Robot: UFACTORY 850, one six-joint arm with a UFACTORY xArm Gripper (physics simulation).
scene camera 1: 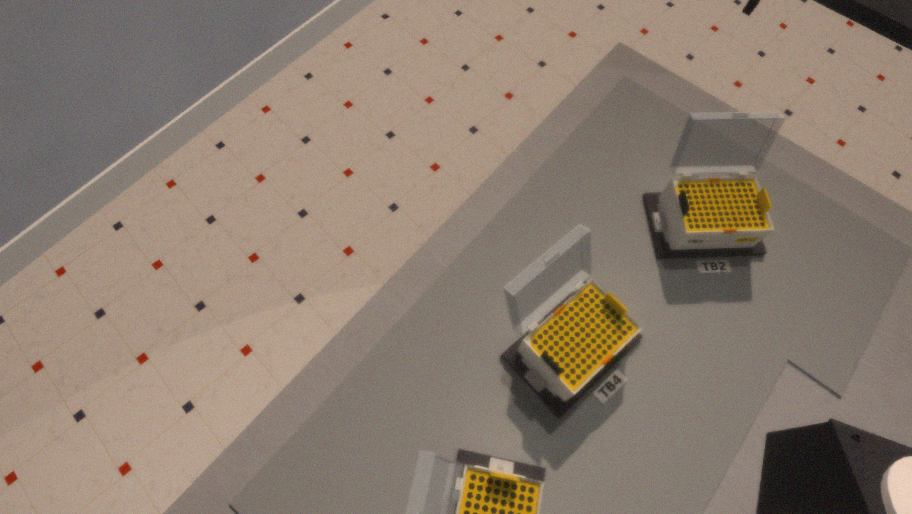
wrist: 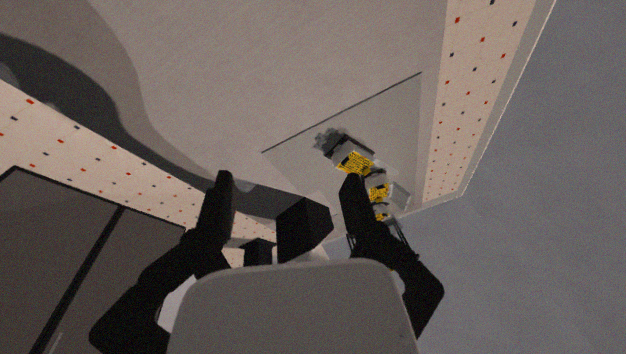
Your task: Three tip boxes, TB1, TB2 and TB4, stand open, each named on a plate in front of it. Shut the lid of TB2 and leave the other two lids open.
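TB2 [scene camera 1: 721, 205] stands at the upper right in the scene view, its clear lid [scene camera 1: 728, 145] raised behind the yellow tip rack. Its name plate [scene camera 1: 713, 266] lies in front. TB4 [scene camera 1: 583, 337] stands lower and to the left, turned at an angle, with its lid [scene camera 1: 550, 274] up. A third box [scene camera 1: 501, 494], cut off by the bottom edge, has its lid [scene camera 1: 426, 485] open on its left; its name plate does not show. My gripper [wrist: 291, 182] is open and empty in the wrist view, well away from the boxes. Three small yellow-topped boxes show beyond its right finger; their names are unreadable there.
The boxes stand on a grey sheet [scene camera 1: 395, 446] on the table. A black block [scene camera 1: 798, 472] with a white round part stands at the lower right in the scene view. In the wrist view, a black angular block [wrist: 302, 230] shows between the fingers, and a dark panel [wrist: 55, 240] stands at the left.
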